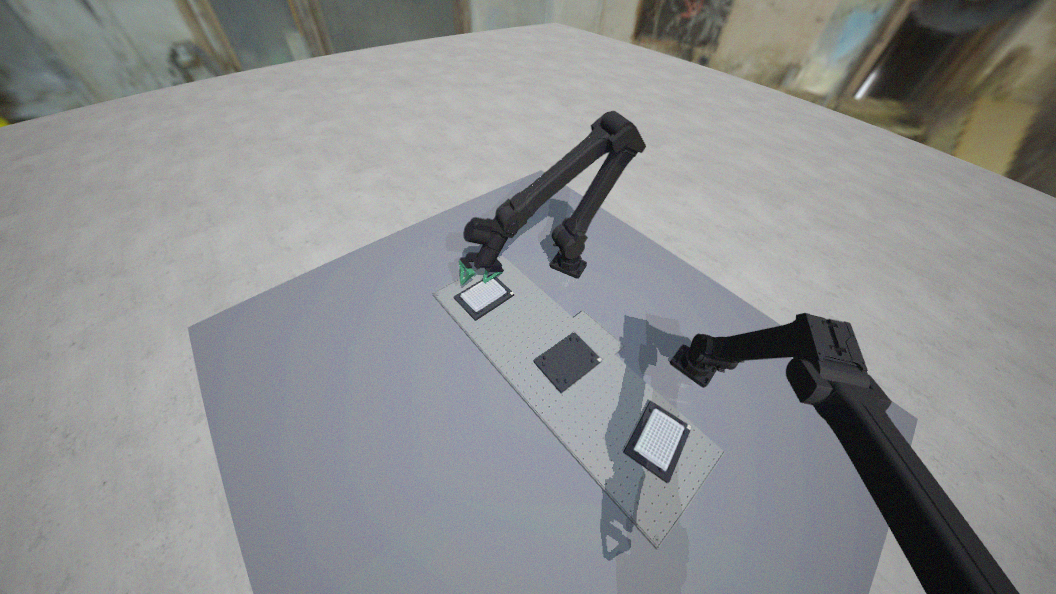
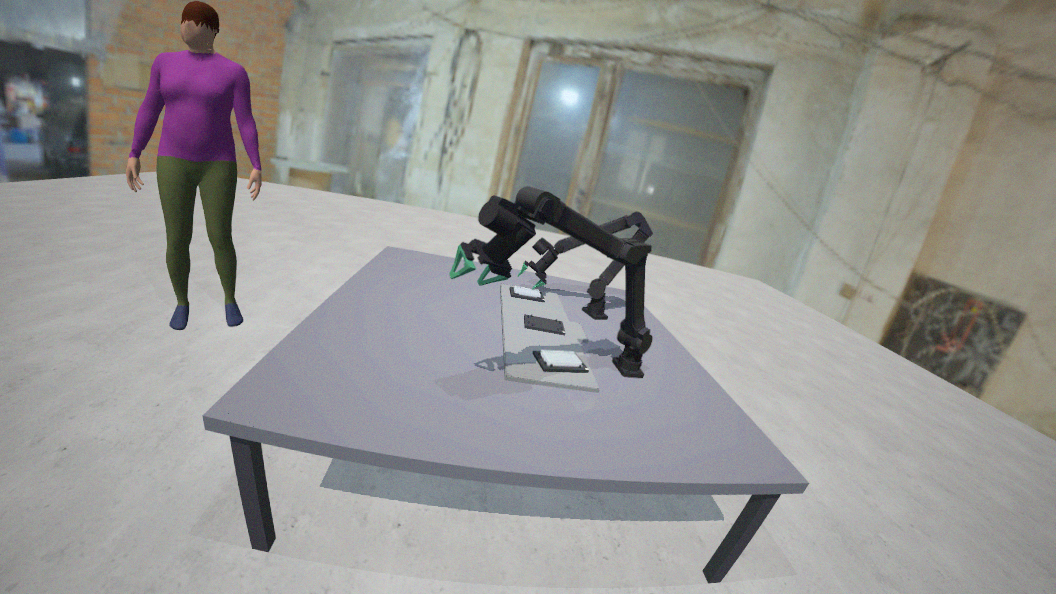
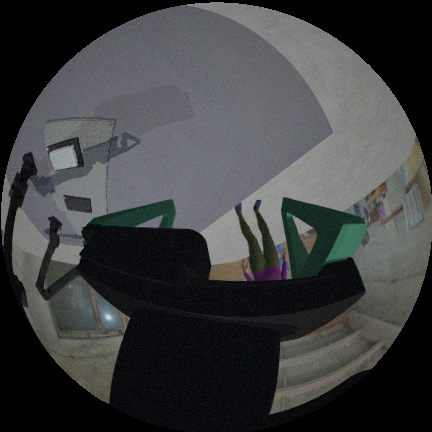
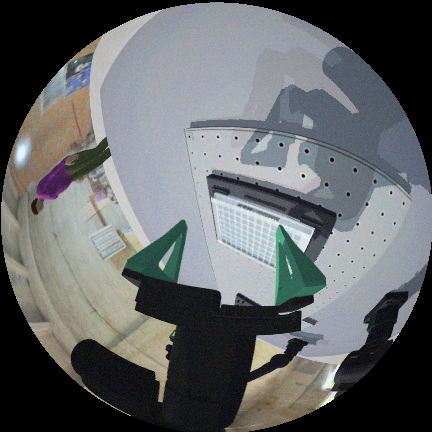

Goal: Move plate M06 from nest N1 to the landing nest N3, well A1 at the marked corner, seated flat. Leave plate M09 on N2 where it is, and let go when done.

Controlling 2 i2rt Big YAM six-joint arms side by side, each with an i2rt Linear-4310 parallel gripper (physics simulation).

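Two white well plates sit on dark nests; their labels are unreadable, so I cannot tell M06 from M09. One plate [image 1: 483, 294] [image 2: 526, 292] [image 4: 245, 225] is at the far end of the board, the other plate [image 1: 661, 438] [image 2: 561, 359] [image 3: 64, 157] at the near end. The empty dark middle nest [image 1: 567, 362] [image 2: 544, 324] [image 3: 77, 203], the landing nest, has a white corner mark. My right gripper [image 1: 474, 282] [image 2: 528, 280] [image 4: 230, 225] is open above and beside the far plate, apart from it. My left gripper [image 2: 465, 280] [image 3: 226, 204] is open and empty, high over the table.
The nests stand in a row on a pale perforated board [image 1: 590, 413] [image 2: 513, 325] on the grey table [image 1: 332, 406] [image 2: 369, 398]. Both arm bases stand along one long side of the board. The left arm's shadow crosses the board near the near plate. A person [image 2: 197, 110] stands beyond the table.
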